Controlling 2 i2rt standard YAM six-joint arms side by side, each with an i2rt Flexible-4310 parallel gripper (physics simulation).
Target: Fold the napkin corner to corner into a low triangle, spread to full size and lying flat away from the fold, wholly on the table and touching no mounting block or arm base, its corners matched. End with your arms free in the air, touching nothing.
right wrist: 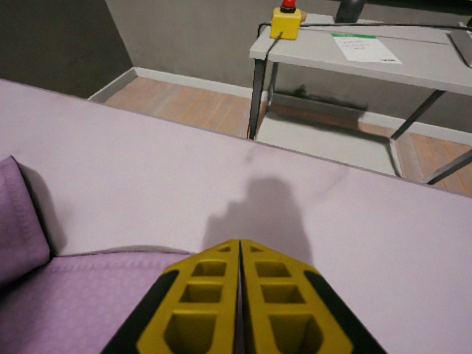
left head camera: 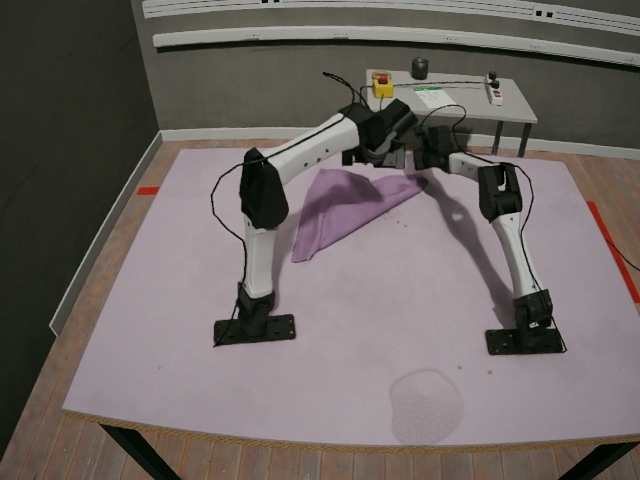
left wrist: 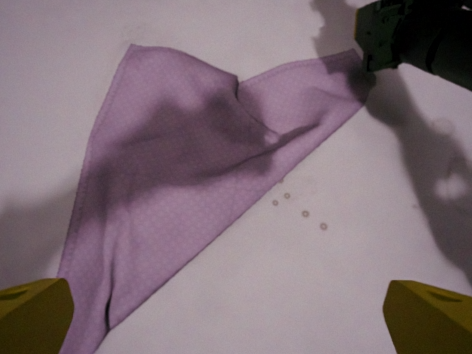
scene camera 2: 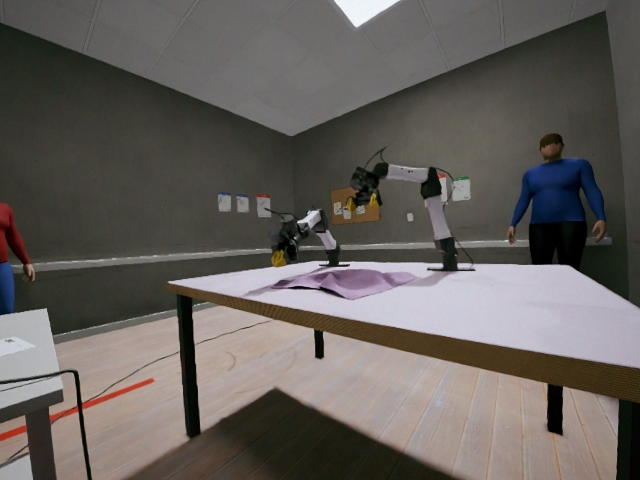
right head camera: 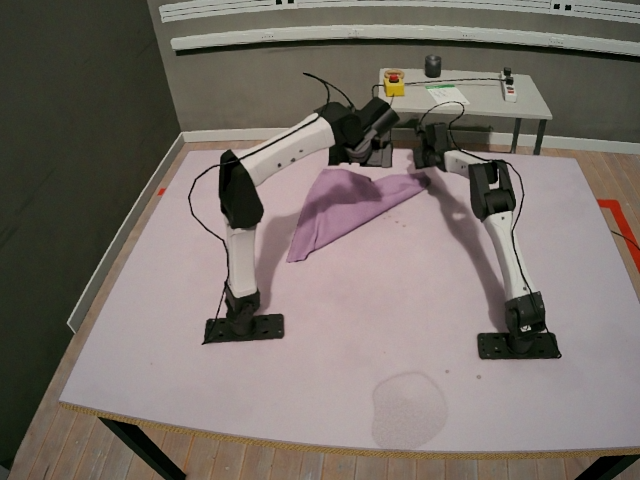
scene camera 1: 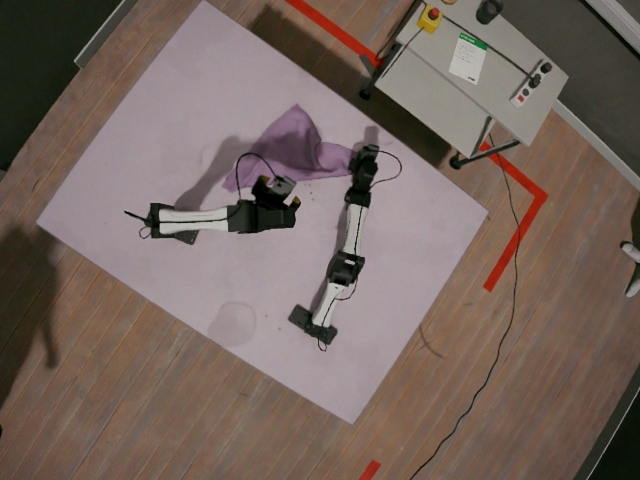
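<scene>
The purple napkin (left head camera: 336, 222) (right head camera: 330, 222) (scene camera 1: 289, 144) (scene camera 2: 356, 284) (left wrist: 165, 225) (right wrist: 100, 295) lies on the table as a rumpled, rough triangle. Its long straight edge faces the arm bases. A bulge and a step break its far edge, and a crease runs near its near-left tip. My left gripper (scene camera 1: 279, 191) (scene camera 2: 361, 203) (left wrist: 229, 292) is open and empty, high above the napkin. My right gripper (scene camera 2: 278, 258) (right wrist: 239, 247) is shut with its fingers together, low over the napkin's right end in the left head view. No cloth shows pinched between them.
The left arm base (left head camera: 281, 328) and right arm base (left head camera: 498, 342) stand on the table, nearer the front than the napkin. A grey side table (left head camera: 480, 113) with a yellow stop button (left head camera: 383, 86) stands beyond the far table edge. Two people (scene camera 2: 558, 191) (scene camera 2: 6, 242) stand in the room.
</scene>
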